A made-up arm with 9 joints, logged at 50 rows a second.
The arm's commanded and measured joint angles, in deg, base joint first. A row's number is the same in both.
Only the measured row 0 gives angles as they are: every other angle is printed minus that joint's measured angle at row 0.
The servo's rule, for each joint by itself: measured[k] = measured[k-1] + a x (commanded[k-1-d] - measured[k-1]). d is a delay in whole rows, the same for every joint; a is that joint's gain. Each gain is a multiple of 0.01, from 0.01 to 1. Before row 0 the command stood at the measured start. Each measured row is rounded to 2 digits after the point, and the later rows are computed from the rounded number. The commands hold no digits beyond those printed.
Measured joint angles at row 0:
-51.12 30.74 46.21 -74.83 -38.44 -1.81 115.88 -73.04 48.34
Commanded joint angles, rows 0 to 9:
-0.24 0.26 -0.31 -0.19 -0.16 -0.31 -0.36 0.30 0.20
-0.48 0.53 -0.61 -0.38 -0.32 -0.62 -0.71 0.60 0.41
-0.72 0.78 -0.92 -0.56 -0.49 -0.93 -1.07 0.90 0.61
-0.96 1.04 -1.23 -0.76 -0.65 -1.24 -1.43 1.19 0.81
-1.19 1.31 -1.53 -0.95 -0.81 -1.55 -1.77 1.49 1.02
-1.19 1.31 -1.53 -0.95 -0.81 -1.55 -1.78 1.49 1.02
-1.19 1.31 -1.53 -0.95 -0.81 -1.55 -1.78 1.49 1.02
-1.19 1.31 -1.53 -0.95 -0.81 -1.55 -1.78 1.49 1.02
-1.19 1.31 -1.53 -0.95 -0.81 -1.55 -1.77 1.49 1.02
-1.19 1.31 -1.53 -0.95 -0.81 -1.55 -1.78 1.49 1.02
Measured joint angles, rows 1 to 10:
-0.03 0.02 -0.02 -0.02 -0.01 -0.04 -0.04 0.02 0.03
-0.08 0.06 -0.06 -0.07 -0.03 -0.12 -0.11 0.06 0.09
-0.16 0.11 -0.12 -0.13 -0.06 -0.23 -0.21 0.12 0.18
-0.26 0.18 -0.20 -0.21 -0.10 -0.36 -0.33 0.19 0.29
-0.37 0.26 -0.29 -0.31 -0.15 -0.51 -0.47 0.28 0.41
-0.47 0.33 -0.38 -0.39 -0.20 -0.65 -0.60 0.36 0.51
-0.56 0.40 -0.46 -0.46 -0.24 -0.77 -0.72 0.44 0.60
-0.64 0.46 -0.53 -0.52 -0.28 -0.87 -0.83 0.51 0.67
-0.71 0.52 -0.60 -0.58 -0.32 -0.96 -0.92 0.58 0.73
-0.77 0.58 -0.67 -0.63 -0.35 -1.04 -1.01 0.64 0.78
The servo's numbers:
d 0
a 0.12 0.07 0.07 0.13 0.07 0.13 0.10 0.07 0.17

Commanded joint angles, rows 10 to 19:
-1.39 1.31 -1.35 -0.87 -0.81 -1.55 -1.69 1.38 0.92
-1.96 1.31 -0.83 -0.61 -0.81 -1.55 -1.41 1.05 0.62
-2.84 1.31 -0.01 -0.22 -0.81 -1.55 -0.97 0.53 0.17
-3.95 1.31 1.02 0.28 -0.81 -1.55 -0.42 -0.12 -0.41
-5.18 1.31 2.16 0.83 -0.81 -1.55 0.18 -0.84 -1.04
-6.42 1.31 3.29 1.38 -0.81 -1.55 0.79 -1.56 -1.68
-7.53 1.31 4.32 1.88 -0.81 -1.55 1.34 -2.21 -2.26
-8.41 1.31 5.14 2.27 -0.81 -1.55 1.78 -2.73 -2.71
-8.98 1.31 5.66 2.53 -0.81 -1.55 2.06 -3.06 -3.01
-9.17 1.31 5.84 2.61 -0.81 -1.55 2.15 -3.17 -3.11
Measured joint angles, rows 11 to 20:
-0.84 0.63 -0.72 -0.66 -0.38 -1.11 -1.08 0.69 0.80
-0.97 0.68 -0.73 -0.65 -0.41 -1.17 -1.11 0.72 0.77
-1.19 0.72 -0.68 -0.59 -0.44 -1.22 -1.10 0.71 0.67
-1.52 0.76 -0.56 -0.48 -0.47 -1.26 -1.03 0.65 0.49
-1.96 0.80 -0.37 -0.31 -0.49 -1.30 -0.91 0.55 0.23
-2.50 0.84 -0.11 -0.09 -0.51 -1.33 -0.74 0.40 -0.09
-3.10 0.87 0.20 0.17 -0.53 -1.36 -0.53 0.22 -0.46
-3.74 0.90 0.55 0.44 -0.55 -1.38 -0.30 0.01 -0.84
-4.37 0.93 0.91 0.71 -0.57 -1.40 -0.06 -0.20 -1.21
-4.95 0.96 1.26 0.96 -0.59 -1.42 0.16 -0.41 -1.53

